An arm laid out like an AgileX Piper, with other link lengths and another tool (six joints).
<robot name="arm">
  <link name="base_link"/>
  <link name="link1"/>
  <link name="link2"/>
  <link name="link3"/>
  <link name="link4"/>
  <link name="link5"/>
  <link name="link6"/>
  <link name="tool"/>
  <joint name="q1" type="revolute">
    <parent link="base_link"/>
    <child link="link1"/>
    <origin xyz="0 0 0.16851" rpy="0 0 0"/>
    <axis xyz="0 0 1"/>
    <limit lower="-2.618" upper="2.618"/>
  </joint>
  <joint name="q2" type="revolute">
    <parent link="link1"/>
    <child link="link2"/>
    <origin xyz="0 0 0" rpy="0 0 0"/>
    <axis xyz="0 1 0"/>
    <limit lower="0" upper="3.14"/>
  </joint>
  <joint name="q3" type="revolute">
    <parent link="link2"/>
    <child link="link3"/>
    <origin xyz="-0.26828 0 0.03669" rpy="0 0 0"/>
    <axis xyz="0 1 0"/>
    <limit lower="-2.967" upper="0"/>
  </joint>
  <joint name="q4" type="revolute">
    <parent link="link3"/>
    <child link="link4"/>
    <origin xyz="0.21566 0 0.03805" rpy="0 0 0"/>
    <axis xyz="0.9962 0 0.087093"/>
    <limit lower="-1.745" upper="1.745"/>
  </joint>
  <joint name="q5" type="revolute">
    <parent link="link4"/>
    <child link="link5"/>
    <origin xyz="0 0 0" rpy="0 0 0"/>
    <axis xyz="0 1 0"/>
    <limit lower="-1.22" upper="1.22"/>
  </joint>
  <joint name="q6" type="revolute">
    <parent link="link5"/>
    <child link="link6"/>
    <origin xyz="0.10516 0 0.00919" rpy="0 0 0"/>
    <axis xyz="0.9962 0 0.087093"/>
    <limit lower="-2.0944" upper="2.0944"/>
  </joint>
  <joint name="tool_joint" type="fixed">
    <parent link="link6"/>
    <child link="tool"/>
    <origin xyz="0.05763 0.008 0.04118" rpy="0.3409 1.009 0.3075"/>
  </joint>
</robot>
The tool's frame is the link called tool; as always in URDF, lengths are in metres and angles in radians.
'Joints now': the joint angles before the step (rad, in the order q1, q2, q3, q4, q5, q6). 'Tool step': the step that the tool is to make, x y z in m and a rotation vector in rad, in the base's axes. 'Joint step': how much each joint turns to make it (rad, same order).
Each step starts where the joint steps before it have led.
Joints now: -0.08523, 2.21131, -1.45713, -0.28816, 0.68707, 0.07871
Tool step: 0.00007, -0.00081, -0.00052, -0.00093, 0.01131, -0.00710
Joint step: 0.00000, 0.00576, -0.01309, 0.00141, 0.01967, 0.00191
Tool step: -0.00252, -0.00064, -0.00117, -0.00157, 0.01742, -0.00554
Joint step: 0.00001, 0.00105, -0.00197, -0.00001, 0.01917, 0.00132
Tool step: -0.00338, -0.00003, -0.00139, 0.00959, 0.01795, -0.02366
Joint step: -0.00001, 0.00000, 0.00000, 0.01193, 0.02179, 0.01201
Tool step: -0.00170, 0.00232, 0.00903, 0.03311, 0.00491, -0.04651
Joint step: 0.00000, -0.01961, -0.01473, 0.04698, 0.04514, 0.00970
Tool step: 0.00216, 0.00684, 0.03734, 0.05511, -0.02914, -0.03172
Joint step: 0.00000, -0.07007, -0.05283, 0.08514, 0.09612, -0.02936
